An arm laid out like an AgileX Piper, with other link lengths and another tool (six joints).
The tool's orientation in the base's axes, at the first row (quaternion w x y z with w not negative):
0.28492, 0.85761, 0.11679, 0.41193
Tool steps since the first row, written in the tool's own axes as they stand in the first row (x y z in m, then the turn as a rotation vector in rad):
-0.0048, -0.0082, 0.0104, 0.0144, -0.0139, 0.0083
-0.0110, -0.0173, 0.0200, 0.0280, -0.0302, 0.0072
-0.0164, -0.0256, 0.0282, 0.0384, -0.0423, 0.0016
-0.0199, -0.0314, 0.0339, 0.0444, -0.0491, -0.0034
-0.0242, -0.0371, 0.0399, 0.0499, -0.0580, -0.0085
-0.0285, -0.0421, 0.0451, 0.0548, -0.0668, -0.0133
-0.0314, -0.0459, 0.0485, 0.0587, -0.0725, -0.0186
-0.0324, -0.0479, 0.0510, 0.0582, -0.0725, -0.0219
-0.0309, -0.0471, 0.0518, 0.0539, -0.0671, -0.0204
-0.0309, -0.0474, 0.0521, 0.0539, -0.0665, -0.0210
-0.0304, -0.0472, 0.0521, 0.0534, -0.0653, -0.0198
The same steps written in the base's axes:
0.0053, 0.0005, -0.0131, 0.0160, 0.0143, -0.0031
0.0091, 0.0014, -0.0271, 0.0243, 0.0338, -0.0033
0.0123, 0.0025, -0.0395, 0.0270, 0.0504, -0.0010
0.0147, 0.0035, -0.0480, 0.0272, 0.0604, 0.0014
0.0168, 0.0039, -0.0571, 0.0270, 0.0720, 0.0022
0.0183, 0.0040, -0.0653, 0.0267, 0.0832, 0.0026
0.0192, 0.0045, -0.0711, 0.0253, 0.0916, 0.0044
0.0206, 0.0047, -0.0742, 0.0224, 0.0927, 0.0058
0.0221, 0.0044, -0.0731, 0.0207, 0.0858, 0.0054
0.0223, 0.0045, -0.0735, 0.0202, 0.0856, 0.0061
0.0226, 0.0046, -0.0730, 0.0208, 0.0839, 0.0058

